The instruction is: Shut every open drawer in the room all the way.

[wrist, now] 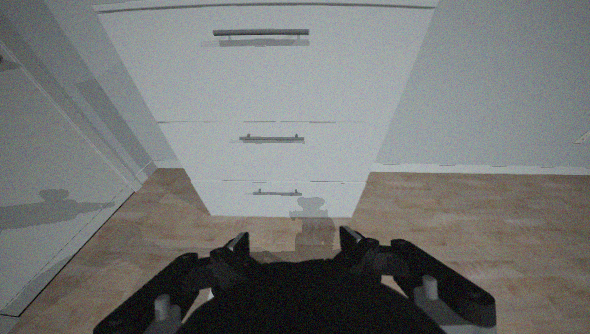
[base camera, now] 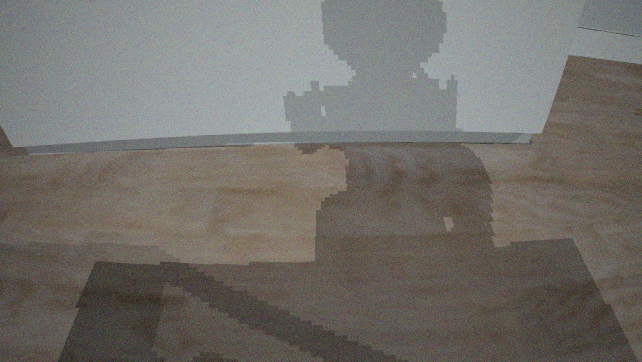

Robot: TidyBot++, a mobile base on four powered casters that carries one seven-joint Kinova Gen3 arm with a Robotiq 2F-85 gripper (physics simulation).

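Frame: origin at the arm's base, x ahead, y left, z up, level; centimetres.
Where they show: gripper, fingertip midpoint: (wrist: 294,239).
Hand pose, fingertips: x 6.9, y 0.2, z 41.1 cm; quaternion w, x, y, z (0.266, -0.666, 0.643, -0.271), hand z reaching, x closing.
Each offset is from my fingertips to the top centre of the thing. "spot": to the spot under its first point. Level surfaces: height alone.
A white cabinet with three drawers stands ahead in the wrist view. Its top drawer {spot: dz +2.3, dx +50.4, dy +3.1 cm} (wrist: 280,80), middle drawer (wrist: 270,160) and bottom drawer (wrist: 240,200) each carry a grey bar handle. All three fronts look flush, with thin seams between them and no drawer interior showing. In the base camera view the cabinet's white lower front {spot: dz -66.8, dx +50.2, dy +16.8 cm} (base camera: 175,75) fills much of the upper part, with the robot's shadow across it. My gripper (wrist: 294,239) is open and empty, its fingertips apart in front of and above the cabinet's foot; it does not show in the base camera view.
A large pale panel (wrist: 45,165) stands along the left in the wrist view. A grey wall (wrist: 500,90) with a white baseboard (wrist: 480,169) runs behind and to the right of the cabinet. Wooden floor {dz -80.8 cm} (wrist: 450,220) (base camera: 225,200) lies in front, crossed by shadows.
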